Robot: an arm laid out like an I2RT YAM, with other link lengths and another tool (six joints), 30 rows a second.
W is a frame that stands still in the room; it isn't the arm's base.
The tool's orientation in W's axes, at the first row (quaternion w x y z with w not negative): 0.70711, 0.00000, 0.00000, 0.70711
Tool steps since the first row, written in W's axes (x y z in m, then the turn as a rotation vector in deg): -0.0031, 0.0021, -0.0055, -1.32, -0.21, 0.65; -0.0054, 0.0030, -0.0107, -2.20, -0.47, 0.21; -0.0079, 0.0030, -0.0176, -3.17, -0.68, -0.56; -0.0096, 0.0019, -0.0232, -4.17, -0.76, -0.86; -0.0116, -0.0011, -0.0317, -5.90, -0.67, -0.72; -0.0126, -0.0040, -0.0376, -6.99, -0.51, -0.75; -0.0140, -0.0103, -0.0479, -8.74, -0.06, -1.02; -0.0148, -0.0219, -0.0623, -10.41, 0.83, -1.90; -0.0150, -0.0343, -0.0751, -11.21, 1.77, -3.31
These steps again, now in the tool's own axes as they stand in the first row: 0.0021, 0.0031, -0.0055, -0.21, 1.32, 0.65; 0.0030, 0.0054, -0.0107, -0.47, 2.20, 0.21; 0.0030, 0.0079, -0.0176, -0.68, 3.17, -0.56; 0.0019, 0.0096, -0.0232, -0.76, 4.17, -0.86; -0.0011, 0.0116, -0.0317, -0.67, 5.90, -0.72; -0.0040, 0.0126, -0.0376, -0.51, 6.99, -0.75; -0.0103, 0.0140, -0.0479, -0.06, 8.74, -1.02; -0.0219, 0.0148, -0.0623, 0.83, 10.41, -1.90; -0.0343, 0.0150, -0.0751, 1.77, 11.21, -3.31
